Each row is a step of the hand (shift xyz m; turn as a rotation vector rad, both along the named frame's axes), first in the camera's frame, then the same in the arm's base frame.
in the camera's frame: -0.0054 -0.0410 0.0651 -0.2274 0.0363 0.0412
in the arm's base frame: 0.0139 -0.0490 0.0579 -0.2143 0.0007 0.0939
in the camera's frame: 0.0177 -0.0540 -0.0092 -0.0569 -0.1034 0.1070
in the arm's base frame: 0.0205 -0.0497 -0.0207 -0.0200 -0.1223 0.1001
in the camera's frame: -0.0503 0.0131 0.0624 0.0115 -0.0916 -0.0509
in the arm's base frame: -0.0356 -0.0014 0.0730 0.0087 -0.0824 -0.0652
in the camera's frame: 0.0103 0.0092 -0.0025 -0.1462 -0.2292 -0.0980
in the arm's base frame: 0.0085 0.0107 -0.0032 -0.1409 -0.2327 -0.0974
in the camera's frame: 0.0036 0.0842 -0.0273 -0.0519 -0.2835 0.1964
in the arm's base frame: -0.0113 0.0866 -0.0146 0.0236 -0.3098 0.1585
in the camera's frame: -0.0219 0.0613 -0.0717 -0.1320 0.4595 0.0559
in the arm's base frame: -0.0439 0.0662 -0.0554 -0.1613 0.4278 0.1506
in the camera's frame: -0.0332 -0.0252 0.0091 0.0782 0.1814 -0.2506
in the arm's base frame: -0.0275 -0.0303 0.0121 -0.0003 0.2194 -0.2317
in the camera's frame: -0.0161 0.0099 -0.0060 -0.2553 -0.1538 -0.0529
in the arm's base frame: -0.0180 0.0084 -0.0009 -0.2438 -0.1784 -0.0193
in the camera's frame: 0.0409 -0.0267 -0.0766 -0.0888 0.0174 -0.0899
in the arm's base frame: 0.0246 -0.0115 -0.0867 -0.1084 0.0164 -0.0652
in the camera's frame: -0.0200 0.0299 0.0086 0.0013 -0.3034 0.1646
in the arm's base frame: -0.0204 0.0257 0.0170 0.0698 -0.3184 0.1135
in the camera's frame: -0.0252 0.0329 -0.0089 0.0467 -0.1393 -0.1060
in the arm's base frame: -0.0298 0.0301 0.0017 0.0349 -0.1179 -0.1331
